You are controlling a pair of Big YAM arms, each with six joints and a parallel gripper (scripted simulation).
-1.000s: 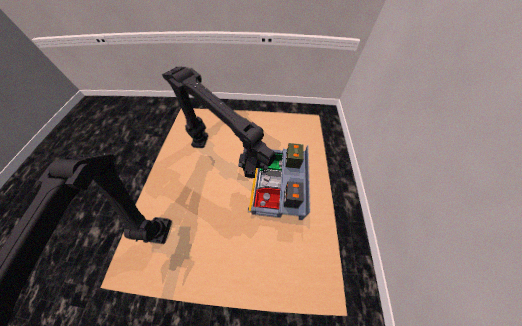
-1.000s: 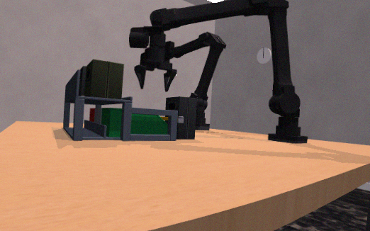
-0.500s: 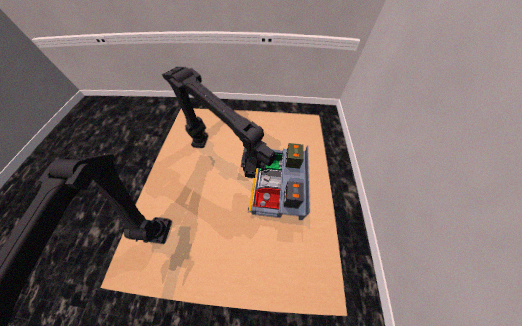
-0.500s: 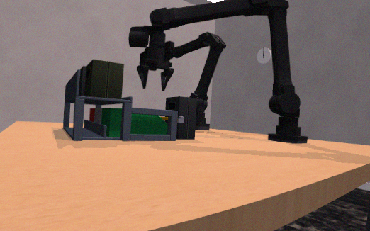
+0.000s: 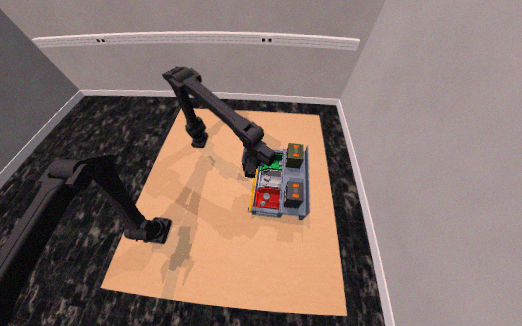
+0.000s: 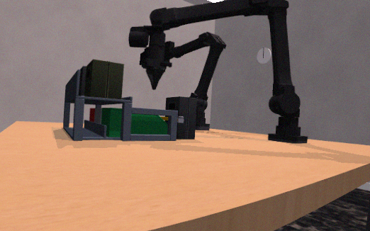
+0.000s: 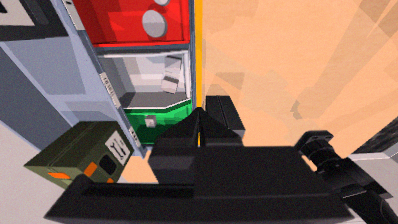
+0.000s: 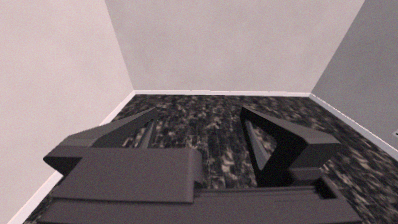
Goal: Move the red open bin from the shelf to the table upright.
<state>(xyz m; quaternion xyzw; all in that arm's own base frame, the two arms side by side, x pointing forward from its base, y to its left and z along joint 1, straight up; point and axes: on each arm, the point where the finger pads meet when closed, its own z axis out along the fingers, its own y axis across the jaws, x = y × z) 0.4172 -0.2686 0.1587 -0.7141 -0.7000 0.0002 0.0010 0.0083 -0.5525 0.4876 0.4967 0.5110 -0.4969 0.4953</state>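
Now: left hand 120 mm above the grey bin and 110 mm short of it. The rest, counted from my left hand: black box 100 mm to the left, 100 mm below, 50 mm behind; then grey shelf 130 mm ahead, 100 mm below; then green bin 120 mm to the left, 120 mm below, 100 mm ahead.
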